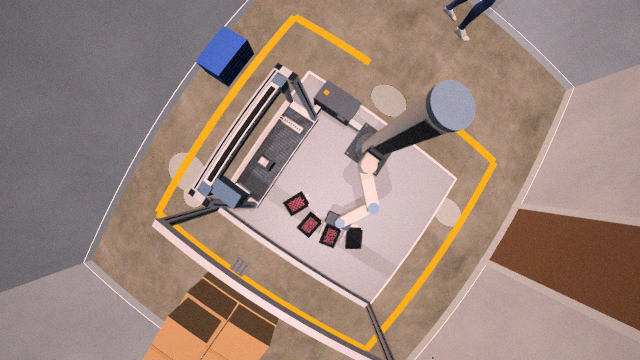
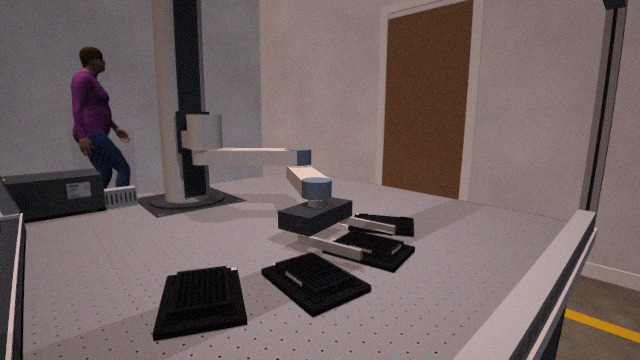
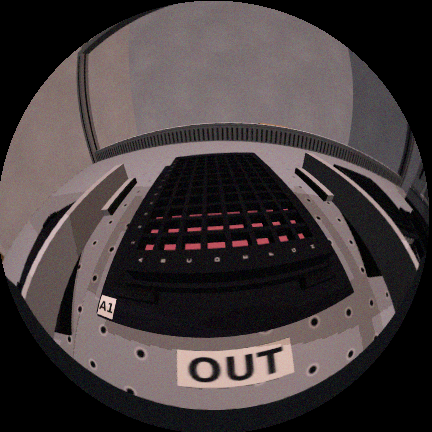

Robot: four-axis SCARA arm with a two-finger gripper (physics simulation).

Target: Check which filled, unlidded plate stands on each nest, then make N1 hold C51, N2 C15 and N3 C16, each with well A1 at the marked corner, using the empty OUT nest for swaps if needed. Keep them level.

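Pixels of known places: gripper, between the fingertips: [image 1: 329, 239] [image 2: 379, 241] [image 3: 215, 159]; arm's base, origin of its link: [image 2: 188, 203].
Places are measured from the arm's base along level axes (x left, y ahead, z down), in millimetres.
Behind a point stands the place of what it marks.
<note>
My gripper [image 2: 378, 241] @[y 736, x 124, z -43 mm] [image 3: 215, 159] @[y 736, x 124, z -43 mm] is open and empty. Its fingers stand low, one on each side of the filled plate [image 1: 330, 235] @[y 707, x 114, z -33 mm] [image 3: 216, 230] @[y 668, x 112, z -39 mm] on the OUT nest [image 3: 215, 315] @[y 640, x 109, z -25 mm], apart from it. That plate lies level; its letter A end is at the corner with the A1 tag [image 3: 106, 307]. The OUT label [image 3: 235, 363] lies in front. N1 [image 1: 354, 238] @[y 627, x 282, z -25 mm] [image 2: 407, 226] @[y 704, x 284, z -31 mm] looks black and bare. A red-welled plate [image 1: 310, 224] @[y 721, x -56, z -38 mm] [image 2: 312, 268] @[y 723, x -54, z -37 mm] sits on N2 [image 2: 316, 306] @[y 800, x -115, z -25 mm], another [image 1: 296, 203] @[y 652, x -228, z -34 mm] [image 2: 205, 287] @[y 659, x -222, z -36 mm] on N3 [image 2: 200, 327] @[y 731, x -262, z -22 mm]. Plate codes are not readable.
A gantry machine [image 1: 230, 192] @[y 717, x -522, z -501 mm] with a dark deck [image 1: 267, 150] @[y 453, x -619, z -61 mm] stands at one side of the table. A grey box [image 1: 337, 102] @[y -103, x -395, z -128 mm] [image 2: 55, 195] @[y -35, x -374, z -81 mm] stands near the arm's column [image 2: 165, 100] @[y 38, x -65, z -353 mm]. A raised guard [image 2: 540, 295] @[y 1037, x 89, z -60 mm] runs along the table edge. A person [image 2: 92, 110] is behind the table.
</note>
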